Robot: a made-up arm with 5 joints.
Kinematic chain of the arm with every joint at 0, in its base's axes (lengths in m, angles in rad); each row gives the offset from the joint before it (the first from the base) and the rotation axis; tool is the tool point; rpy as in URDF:
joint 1: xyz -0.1 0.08 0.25 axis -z
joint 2: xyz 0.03 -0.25 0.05 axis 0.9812 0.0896 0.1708
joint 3: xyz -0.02 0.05 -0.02 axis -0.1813 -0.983 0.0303
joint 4: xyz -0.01 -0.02 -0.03 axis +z
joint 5: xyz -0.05 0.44 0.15 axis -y
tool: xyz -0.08 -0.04 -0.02 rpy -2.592 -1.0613 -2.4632
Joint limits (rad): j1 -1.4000..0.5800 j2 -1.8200..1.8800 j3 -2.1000..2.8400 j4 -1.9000..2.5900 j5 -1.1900..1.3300
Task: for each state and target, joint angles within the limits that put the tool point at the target. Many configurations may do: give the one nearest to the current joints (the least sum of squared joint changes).
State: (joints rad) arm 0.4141 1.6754 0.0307 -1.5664 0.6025
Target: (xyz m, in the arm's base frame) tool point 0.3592 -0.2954 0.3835
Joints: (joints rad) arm -0.2743 1.8800 0.7046 -1.6926 0.3001
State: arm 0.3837 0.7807 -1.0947 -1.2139 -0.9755
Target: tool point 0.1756 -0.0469 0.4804
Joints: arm 0.5800 1.1199 -0.7580 -1.2778 -0.3238
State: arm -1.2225 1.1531 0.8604 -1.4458 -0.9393
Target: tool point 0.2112 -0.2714 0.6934
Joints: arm -0.7053 1.2034 1.2775 -1.3982 -1.0165
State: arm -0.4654 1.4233 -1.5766 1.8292 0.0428
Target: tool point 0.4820 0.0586 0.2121
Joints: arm -0.8508 1.7038 -2.1000 1.2331 -0.0500
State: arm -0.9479 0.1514 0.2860 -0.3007 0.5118
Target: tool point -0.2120 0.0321 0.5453
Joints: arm -1.4000 0.5729 0.0563 -0.0954 1.0910
